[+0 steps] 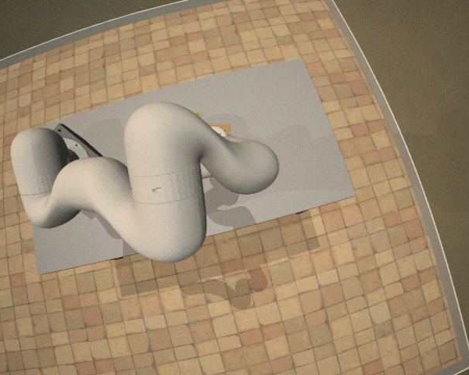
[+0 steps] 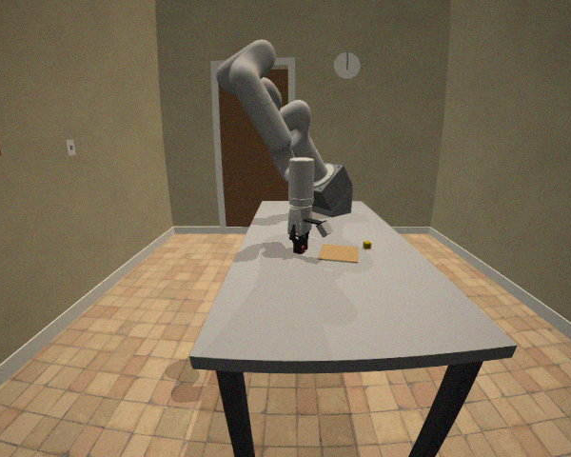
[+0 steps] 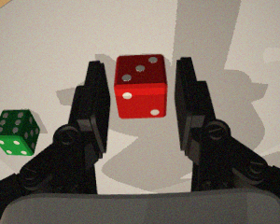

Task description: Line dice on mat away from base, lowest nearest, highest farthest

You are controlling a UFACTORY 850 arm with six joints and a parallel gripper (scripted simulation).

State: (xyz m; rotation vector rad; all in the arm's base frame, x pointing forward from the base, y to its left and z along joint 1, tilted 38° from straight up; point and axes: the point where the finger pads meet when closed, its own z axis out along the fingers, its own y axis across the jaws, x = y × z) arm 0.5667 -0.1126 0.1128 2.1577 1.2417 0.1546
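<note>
The red die lies 10 mm below my hand. Also, from my hand: green die: 100 mm behind, 20 mm to the left, 10 mm below; then yellow die: 20 mm behind, 260 mm to the left, 10 mm below; then mat: 20 mm ahead, 140 mm to the left, 20 mm below.
</note>
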